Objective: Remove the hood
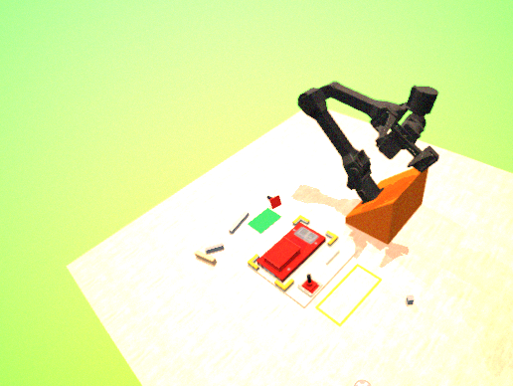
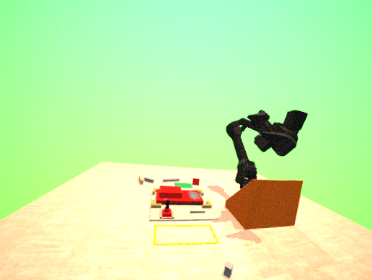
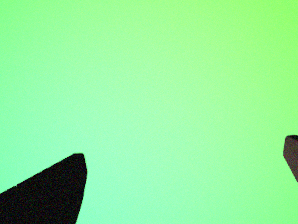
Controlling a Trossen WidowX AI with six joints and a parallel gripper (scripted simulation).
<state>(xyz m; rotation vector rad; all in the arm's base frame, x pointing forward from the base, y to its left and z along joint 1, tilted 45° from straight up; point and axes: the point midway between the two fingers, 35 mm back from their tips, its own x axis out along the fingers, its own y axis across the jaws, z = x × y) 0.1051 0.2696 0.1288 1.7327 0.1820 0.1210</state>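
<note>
Now: the red hood 210 mm ahead of my gripper tip, 220 mm to the right of it and 320 mm below it. From my gripper tip the other things lie so: green patch 110 mm ahead, 390 mm to the right, 360 mm below.
</note>
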